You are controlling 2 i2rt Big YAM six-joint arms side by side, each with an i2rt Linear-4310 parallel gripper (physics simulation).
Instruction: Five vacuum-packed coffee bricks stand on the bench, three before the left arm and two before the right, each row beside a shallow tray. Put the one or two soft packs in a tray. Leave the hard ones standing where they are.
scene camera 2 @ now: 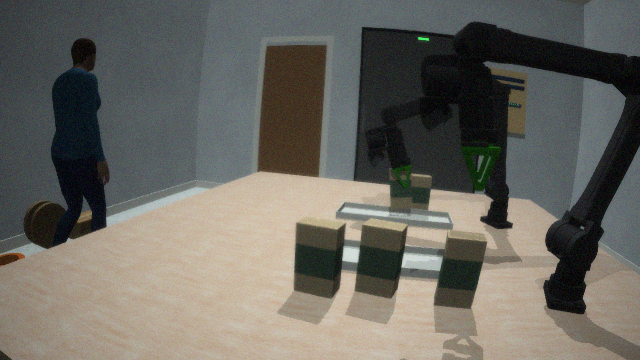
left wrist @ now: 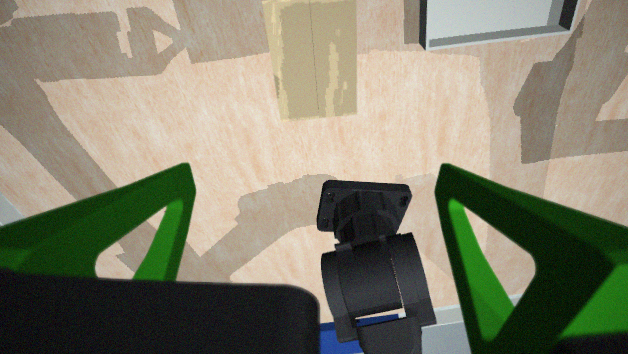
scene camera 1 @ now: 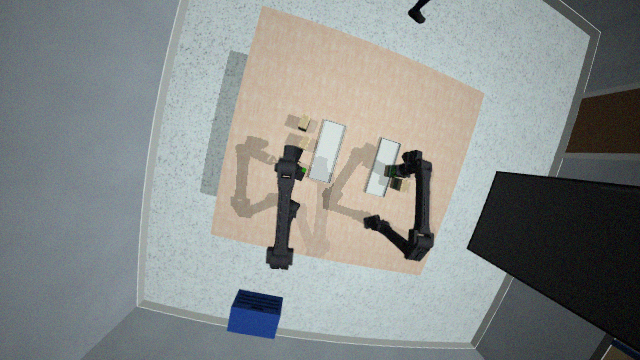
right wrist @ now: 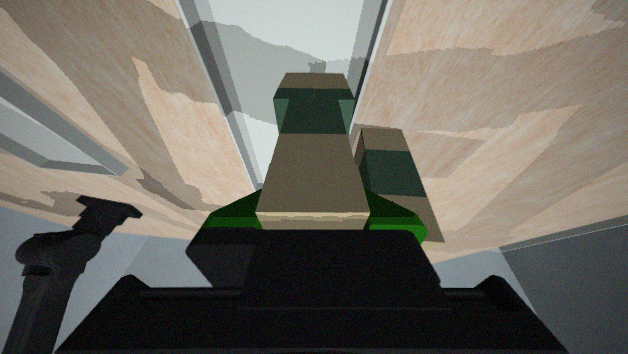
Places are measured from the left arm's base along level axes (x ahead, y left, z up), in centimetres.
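Pixels of known places: left gripper, fingertip midpoint: (scene camera 2: 478,184) (left wrist: 315,176); right gripper, fingertip midpoint: (scene camera 2: 405,187) (scene camera 1: 393,173); left arm's base at its link origin: (scene camera 2: 562,299) (left wrist: 361,204) (scene camera 1: 290,205) (right wrist: 114,205); right arm's base at its link origin: (scene camera 2: 495,223) (scene camera 1: 371,221).
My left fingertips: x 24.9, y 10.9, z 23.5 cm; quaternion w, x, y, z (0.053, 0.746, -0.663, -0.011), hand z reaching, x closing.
For each thing: its top centre in the pictures, then the offset to it from my left fingertips.
- brick top at its top centre: (left wrist: 335,61) dx +0.8, dy -1.6, dz -9.6 cm
- far tray at its top centre: (right wrist: 285,95) (scene camera 2: 397,212) (scene camera 1: 383,168) dx +30.5, dy -53.3, dz -21.3 cm
- right brick at its top centre: (right wrist: 393,252) (scene camera 2: 421,175) (scene camera 1: 404,186) dx +26.3, dy -66.9, dz -9.5 cm
Three tan and green bricks (scene camera 2: 319,257) (scene camera 2: 381,257) (scene camera 2: 460,268) stand upright beside the near tray (scene camera 2: 422,273) (scene camera 1: 332,140) (left wrist: 495,17). My left gripper (scene camera 1: 302,170) (scene camera 2: 481,165) (left wrist: 315,176) is open and empty above the bench; a brick top (left wrist: 315,60) lies ahead of its fingers. My right gripper (scene camera 2: 401,176) (right wrist: 313,177) is shut on a brick (scene camera 2: 400,196) (right wrist: 314,170), held upright over the far tray (scene camera 2: 370,220) (scene camera 1: 387,150) (right wrist: 280,35), near its edge. Whether its base touches the tray is unclear. The other right brick (scene camera 2: 421,192) (right wrist: 395,172) stands beside that tray. Softness cannot be seen.
A person (scene camera 2: 77,120) stands beyond the bench, and a foot (scene camera 1: 417,16) shows at the top of scene camera 1. A blue box (scene camera 1: 255,317) stands on the floor below the bench. A large black panel (scene camera 1: 565,235) is at the right.
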